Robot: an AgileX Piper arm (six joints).
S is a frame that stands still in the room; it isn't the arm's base.
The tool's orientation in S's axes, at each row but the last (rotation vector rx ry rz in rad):
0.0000, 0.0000, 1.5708
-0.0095, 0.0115, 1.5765
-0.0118, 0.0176, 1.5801
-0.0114, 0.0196, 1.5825
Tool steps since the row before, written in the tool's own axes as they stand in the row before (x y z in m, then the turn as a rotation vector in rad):
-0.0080, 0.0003, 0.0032, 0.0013, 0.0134, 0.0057
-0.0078, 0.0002, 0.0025, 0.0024, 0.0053, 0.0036
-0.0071, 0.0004, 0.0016, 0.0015, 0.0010, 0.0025
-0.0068, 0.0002, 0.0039, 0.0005, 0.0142, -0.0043
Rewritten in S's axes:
-0.0003, -0.0080, 0.0032, -0.0134, 0.0013, 0.0057
-0.0002, -0.0078, 0.0026, -0.0053, 0.0024, 0.0036
-0.0003, -0.0071, 0.0017, -0.0010, 0.0015, 0.0025
-0.0001, -0.0067, 0.0040, -0.0142, 0.0002, -0.0042

